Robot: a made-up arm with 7 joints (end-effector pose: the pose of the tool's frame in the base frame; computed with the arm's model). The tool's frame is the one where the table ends.
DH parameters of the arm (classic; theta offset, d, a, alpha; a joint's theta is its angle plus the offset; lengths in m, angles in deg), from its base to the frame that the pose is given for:
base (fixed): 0 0 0 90
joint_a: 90 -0.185 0 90
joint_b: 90 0 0 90
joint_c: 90 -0.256 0 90
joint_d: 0 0 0 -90
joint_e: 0 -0.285 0 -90
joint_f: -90 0 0 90
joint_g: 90 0 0 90
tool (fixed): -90 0 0 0
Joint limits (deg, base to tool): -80..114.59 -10..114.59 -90..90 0..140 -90..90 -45..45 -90..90
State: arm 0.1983 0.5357 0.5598 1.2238 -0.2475 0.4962 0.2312
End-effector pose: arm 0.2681 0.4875 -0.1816 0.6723 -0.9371 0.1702
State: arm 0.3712 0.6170 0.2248 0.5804 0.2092 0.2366 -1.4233
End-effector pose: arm 0.2809 0.4994 -0.3017 1.8090 -0.4219 0.9719
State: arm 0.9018 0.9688 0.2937 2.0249 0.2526 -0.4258 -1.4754
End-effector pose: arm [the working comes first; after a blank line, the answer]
Working (the frame after each row of the table, in the pose's form):
after base (fixed): 0.0000 0.0000 0.0000 1.5708 0.0000 0.0000
after joint_a: 0.0000 0.1850 0.0000 1.0314 0.0000 2.9675
after joint_b: 0.0000 0.1850 0.0000 1.2643 0.0526 -0.9325
after joint_c: 0.1137 0.3960 -0.0899 2.1136 -0.2376 1.4390
after joint_d: 0.1137 0.3960 -0.0899 1.4181 -2.7124 -0.4194
after joint_e: 0.1623 0.3349 0.1842 0.5736 -1.5159 -2.0153
after joint_f: 0.1623 0.3349 0.1842 -0.1664 1.1751 0.7865
after joint_g: 0.1623 0.3349 0.1842 1.1484 1.5657 -0.2429

0.1623 0.3349 0.1842 -0.3285 2.1364 -1.2279
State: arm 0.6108 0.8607 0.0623 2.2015 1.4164 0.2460 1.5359
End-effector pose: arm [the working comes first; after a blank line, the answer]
Working (the frame after each row of the table, in the pose's form):
after base (fixed): 0.0000 0.0000 0.0000 1.5708 0.0000 0.0000
after joint_a: 0.0000 0.1850 0.0000 1.4507 0.0000 2.7866
after joint_b: 0.0000 0.1850 0.0000 1.0565 0.1962 -1.1670
after joint_c: 0.0957 0.3791 -0.1367 2.3096 -0.2457 0.8080
after joint_d: 0.0957 0.3791 -0.1367 0.9037 -2.6008 -0.8048
after joint_e: 0.2148 0.2610 0.0937 1.3641 1.6477 2.1775
after joint_f: 0.2148 0.2610 0.0937 0.9176 2.2936 -0.3071
after joint_g: 0.2148 0.2610 0.0937 -1.6866 0.0263 -1.0987

0.2148 0.2610 0.0937 -1.5463 -1.4988 -2.1420
